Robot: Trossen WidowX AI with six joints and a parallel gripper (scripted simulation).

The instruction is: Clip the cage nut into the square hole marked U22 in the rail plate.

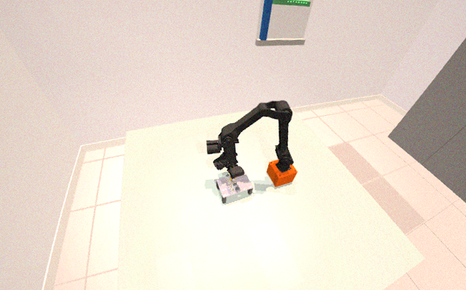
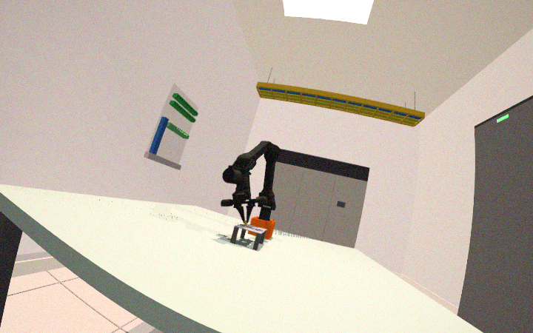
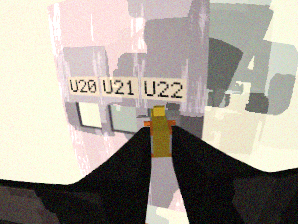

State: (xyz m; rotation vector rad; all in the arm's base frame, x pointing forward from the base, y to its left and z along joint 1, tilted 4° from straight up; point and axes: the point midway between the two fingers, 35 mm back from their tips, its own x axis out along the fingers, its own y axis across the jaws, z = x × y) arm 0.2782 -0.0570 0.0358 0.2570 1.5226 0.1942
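The cage nut lies 10 mm below my gripper tip.
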